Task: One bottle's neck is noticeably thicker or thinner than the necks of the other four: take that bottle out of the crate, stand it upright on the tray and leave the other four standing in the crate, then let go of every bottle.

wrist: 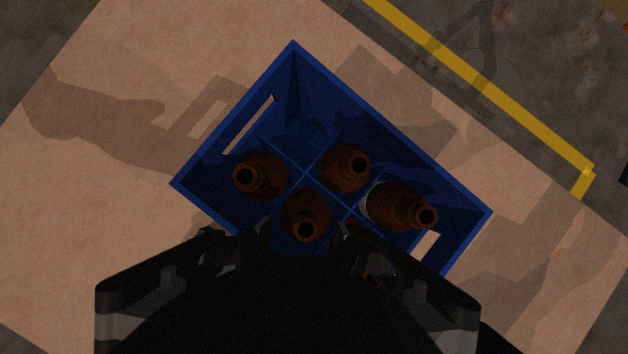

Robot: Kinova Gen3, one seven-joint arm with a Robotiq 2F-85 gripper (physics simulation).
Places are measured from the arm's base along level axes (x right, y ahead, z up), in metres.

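Where they show: gripper, fingertip midpoint: (302,229).
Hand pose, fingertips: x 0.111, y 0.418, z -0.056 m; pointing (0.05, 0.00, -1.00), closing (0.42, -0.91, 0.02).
Note:
After its pixels a point has its place.
A blue crate (293,45) @[x 0.263, y 0.513, z -0.064 m] with dividers holds several brown bottles. The left bottle (272,175) @[x 0.137, y 0.477, z -0.115 m], upper middle bottle (337,172) @[x 0.180, y 0.406, z -0.113 m], lower middle bottle (306,207) @[x 0.122, y 0.419, z -0.112 m] and right bottle (392,206) @[x 0.176, y 0.320, z -0.114 m] stand in separate compartments. Part of another bottle (361,231) @[x 0.126, y 0.333, z -0.132 m] shows beside the right finger, its neck hidden behind the gripper. The top compartment has no bottle. My gripper (302,229) @[x 0.111, y 0.418, z -0.056 m] is open, with its fingertips apart on either side of the lower middle bottle's neck in the view, holding nothing. Neck thicknesses are hard to compare from this angle. The tray does not show in the wrist view.
The crate stands on a tan surface (100,210) @[x -0.088, y 0.750, z -0.239 m] crossed by shadows. A yellow line (520,114) runs over the dark grey floor (560,65) at the upper right. The crate's high walls surround the bottles, and the gripper body hides the crate's near part.

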